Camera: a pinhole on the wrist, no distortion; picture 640 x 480 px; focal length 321.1 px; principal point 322.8 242.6 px. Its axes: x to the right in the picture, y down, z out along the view. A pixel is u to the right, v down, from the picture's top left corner.
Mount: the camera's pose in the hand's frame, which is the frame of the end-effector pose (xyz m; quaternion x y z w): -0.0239 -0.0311 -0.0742 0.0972 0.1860 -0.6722 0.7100
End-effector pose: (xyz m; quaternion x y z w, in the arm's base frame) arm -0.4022 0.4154 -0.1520 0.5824 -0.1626 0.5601 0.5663
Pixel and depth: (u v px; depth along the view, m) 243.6 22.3 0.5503
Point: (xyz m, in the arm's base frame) -0.1391 -0.1257 -0.3571
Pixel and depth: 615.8 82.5 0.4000
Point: 0.0686 0.3671 -0.4954
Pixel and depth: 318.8 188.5 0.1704
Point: -0.2915 0.3603 -0.2005
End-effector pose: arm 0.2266 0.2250 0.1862 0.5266 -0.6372 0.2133 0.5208
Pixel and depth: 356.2 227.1 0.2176
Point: 0.2975 0.0829 0.1014
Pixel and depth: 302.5 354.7 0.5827
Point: 0.2397 -0.3310 0.1902
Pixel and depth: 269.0 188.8 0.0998
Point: 0.2626 0.1969 0.1370
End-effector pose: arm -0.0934 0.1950 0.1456 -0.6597 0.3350 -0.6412 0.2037
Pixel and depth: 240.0 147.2 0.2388
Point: 0.0955 0.2621 0.1343
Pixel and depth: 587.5 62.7 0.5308
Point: 0.3029 0.7758 0.4149
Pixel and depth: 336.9 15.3 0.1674
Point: 0.0197 0.3418 0.1311
